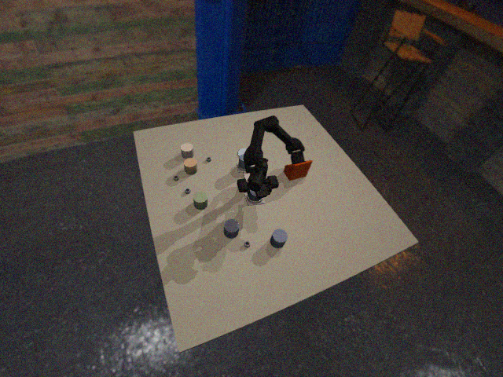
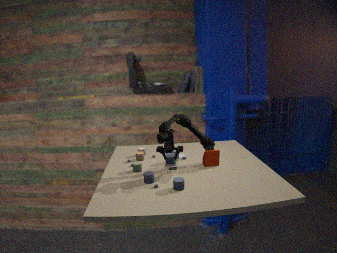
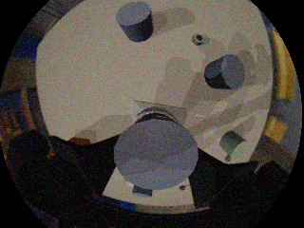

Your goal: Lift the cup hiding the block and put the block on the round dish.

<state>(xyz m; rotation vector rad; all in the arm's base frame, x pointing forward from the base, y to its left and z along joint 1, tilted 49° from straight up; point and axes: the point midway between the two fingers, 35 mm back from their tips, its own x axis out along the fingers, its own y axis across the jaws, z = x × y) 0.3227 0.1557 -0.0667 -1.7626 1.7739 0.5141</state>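
My gripper tip is now 1 cm to the left of the pale block and 3 cm above it. Also, from my gripper tip: green cup: 25 cm ahead, 7 cm to the right, 8 cm below; then balance: 2 cm behind, 13 cm to the right, 8 cm below; then blue-grey cup: 4 cm behind, 28 cm to the right, 5 cm below.
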